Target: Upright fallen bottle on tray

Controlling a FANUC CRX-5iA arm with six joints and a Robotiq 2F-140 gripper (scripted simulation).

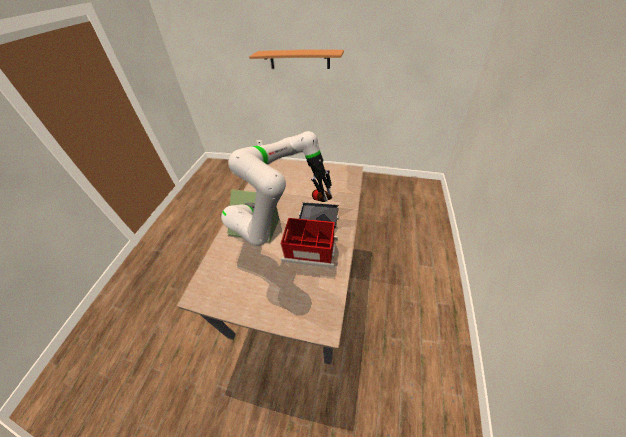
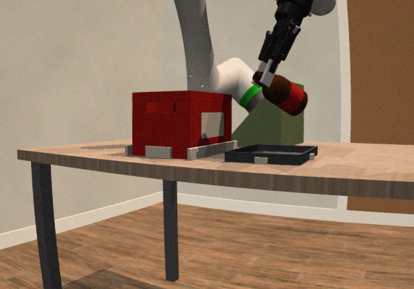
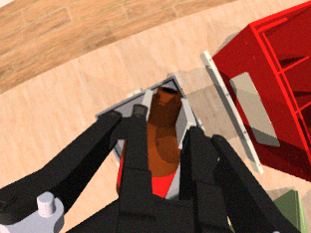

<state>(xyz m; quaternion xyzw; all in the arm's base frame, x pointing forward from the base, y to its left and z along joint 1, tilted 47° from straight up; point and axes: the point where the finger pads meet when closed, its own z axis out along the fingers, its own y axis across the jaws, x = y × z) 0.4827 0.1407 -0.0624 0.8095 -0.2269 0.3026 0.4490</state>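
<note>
Right now the brown bottle is 3 cm behind my hand, 3 cm to the left of it and 4 cm below it. Round my hand: dark tray (6 cm behind, 1 cm to the left, 21 cm below); red crate (7 cm behind, 27 cm to the right, 13 cm below).
</note>
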